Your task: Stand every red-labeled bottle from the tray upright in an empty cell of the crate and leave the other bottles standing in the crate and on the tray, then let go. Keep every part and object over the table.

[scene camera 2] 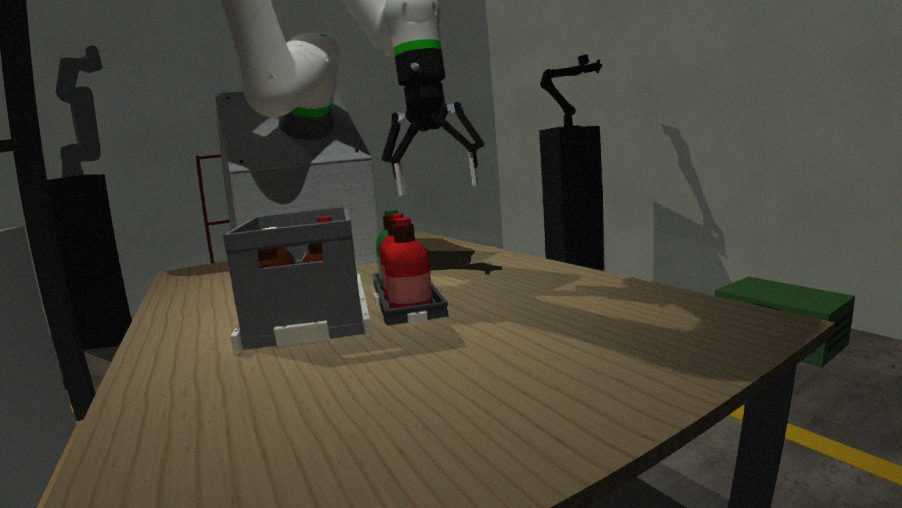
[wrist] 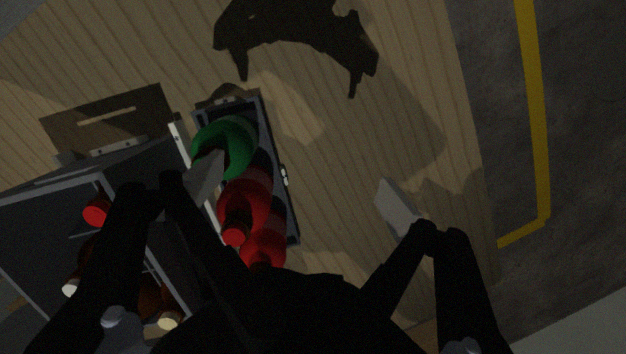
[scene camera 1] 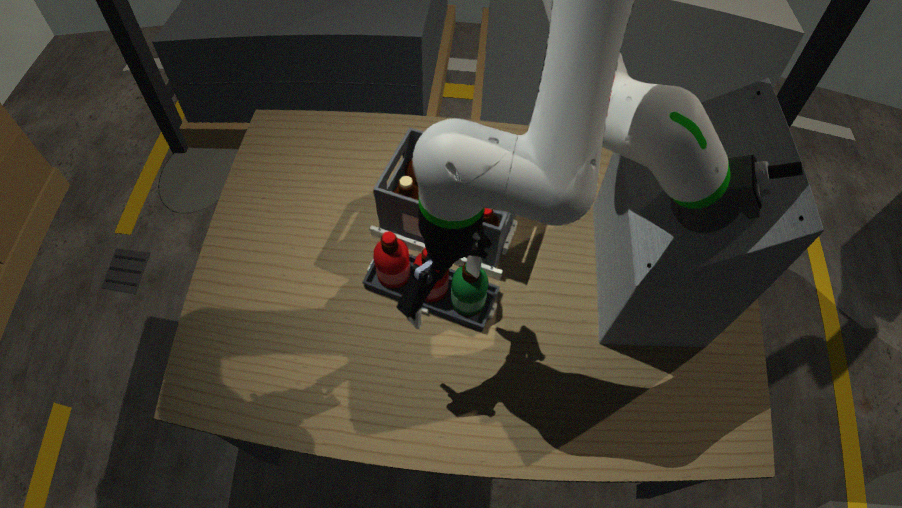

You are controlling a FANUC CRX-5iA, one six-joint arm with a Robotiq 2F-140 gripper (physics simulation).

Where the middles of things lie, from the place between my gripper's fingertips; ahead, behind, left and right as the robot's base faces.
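The green bottle [scene camera 1: 468,294] is 11 cm below my hand, 10 cm to the right of it and 2 cm behind it. Going by their middles, the green bottle is the nearest to my hand of the things named here. Counted from my hand, the white bracket [scene camera 2: 292,335] is 28 cm to the right, 23 cm ahead and 18 cm below.
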